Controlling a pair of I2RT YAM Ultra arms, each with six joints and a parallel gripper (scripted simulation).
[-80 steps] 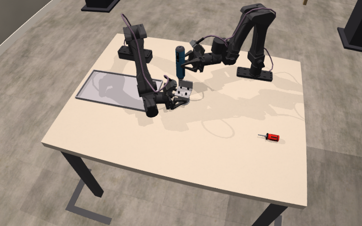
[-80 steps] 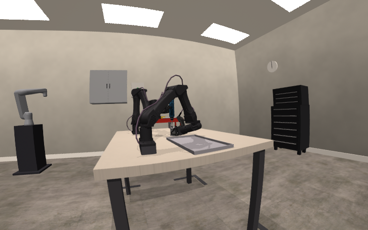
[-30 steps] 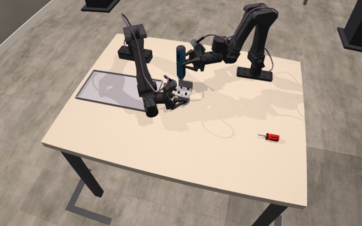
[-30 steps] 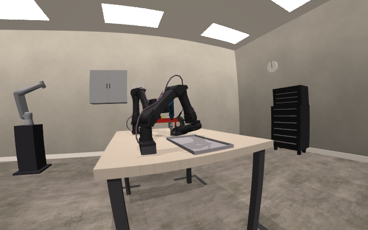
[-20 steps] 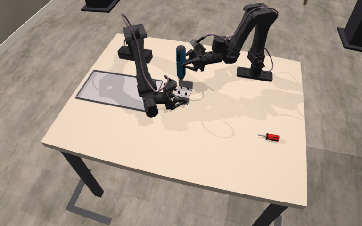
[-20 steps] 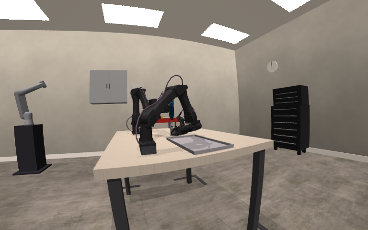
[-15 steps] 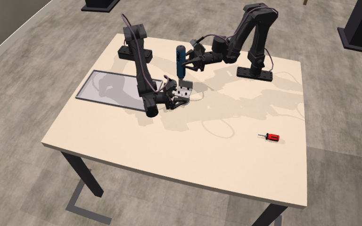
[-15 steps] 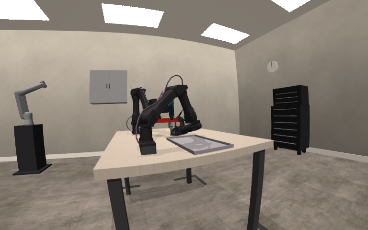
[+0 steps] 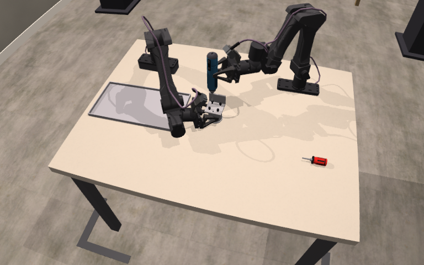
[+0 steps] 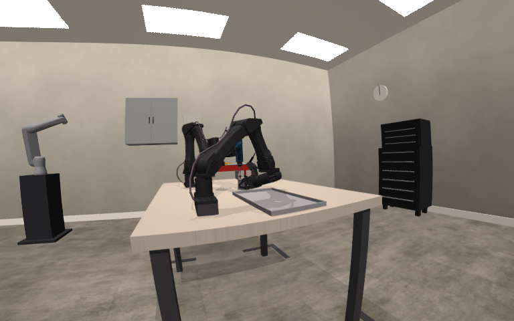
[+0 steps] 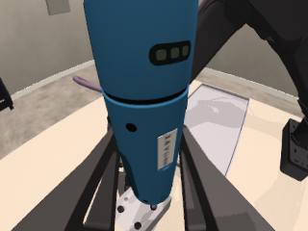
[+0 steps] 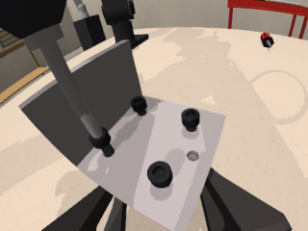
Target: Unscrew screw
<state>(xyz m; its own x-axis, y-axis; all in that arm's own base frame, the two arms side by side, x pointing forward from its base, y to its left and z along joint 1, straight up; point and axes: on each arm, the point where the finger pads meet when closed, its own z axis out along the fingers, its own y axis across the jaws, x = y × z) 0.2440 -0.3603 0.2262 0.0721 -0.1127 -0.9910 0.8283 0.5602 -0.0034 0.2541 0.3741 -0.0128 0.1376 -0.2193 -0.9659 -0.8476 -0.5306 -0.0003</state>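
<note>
My right gripper is now 50 mm below the grey L-shaped bracket. Round my right hand: shallow grey tray 350 mm to the right, 20 mm below; small red-handled screwdriver 430 mm to the left, 140 mm ahead, 10 mm below.
</note>
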